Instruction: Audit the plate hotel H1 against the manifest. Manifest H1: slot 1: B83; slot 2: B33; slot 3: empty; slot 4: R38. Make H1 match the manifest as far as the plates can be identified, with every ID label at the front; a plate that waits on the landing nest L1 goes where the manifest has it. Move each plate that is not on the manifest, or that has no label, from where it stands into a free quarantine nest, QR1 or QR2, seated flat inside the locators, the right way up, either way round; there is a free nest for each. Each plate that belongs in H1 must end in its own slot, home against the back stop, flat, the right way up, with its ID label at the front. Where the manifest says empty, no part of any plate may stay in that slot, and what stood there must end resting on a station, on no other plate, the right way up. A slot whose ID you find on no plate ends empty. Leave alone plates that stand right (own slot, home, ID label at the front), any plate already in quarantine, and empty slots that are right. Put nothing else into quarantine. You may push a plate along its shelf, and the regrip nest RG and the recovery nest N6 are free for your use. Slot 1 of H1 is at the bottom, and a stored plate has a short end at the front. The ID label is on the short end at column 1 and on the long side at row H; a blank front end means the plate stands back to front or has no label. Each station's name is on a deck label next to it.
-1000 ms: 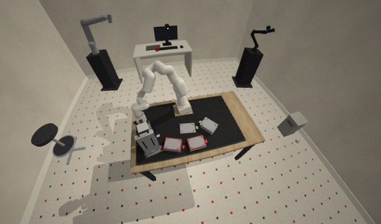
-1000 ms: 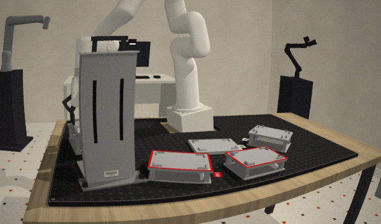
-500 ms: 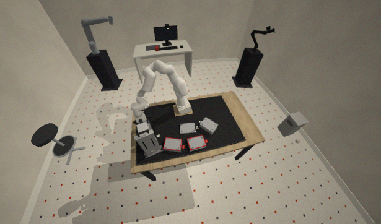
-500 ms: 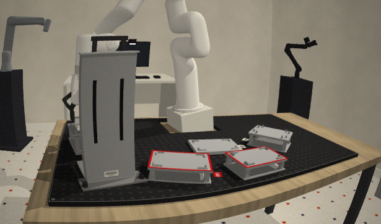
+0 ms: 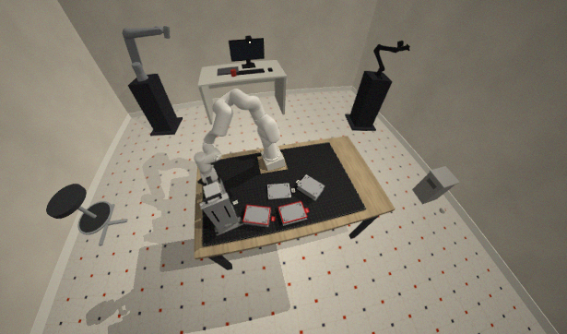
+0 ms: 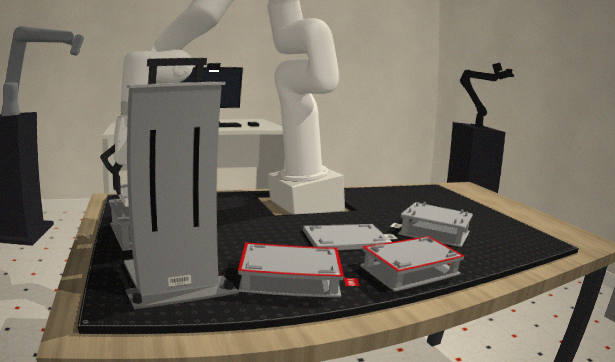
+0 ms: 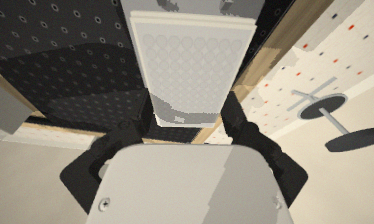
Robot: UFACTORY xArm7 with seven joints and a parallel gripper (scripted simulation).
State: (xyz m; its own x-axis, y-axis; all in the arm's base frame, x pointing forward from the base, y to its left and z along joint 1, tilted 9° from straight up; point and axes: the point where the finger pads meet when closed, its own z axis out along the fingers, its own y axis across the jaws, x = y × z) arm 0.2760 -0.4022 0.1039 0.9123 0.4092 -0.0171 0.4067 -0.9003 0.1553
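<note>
The regrip nest RG is 50 mm below my hand and 10 mm ahead of it. The rest, counted from my hand: black plate (180 mm ahead, 80 mm to the left, 60 mm above); RG deck label (100 mm below, 90 mm behind, 40 mm to the right); H1 deck label (150 mm to the left, 100 mm below, 90 mm ahead).
</note>
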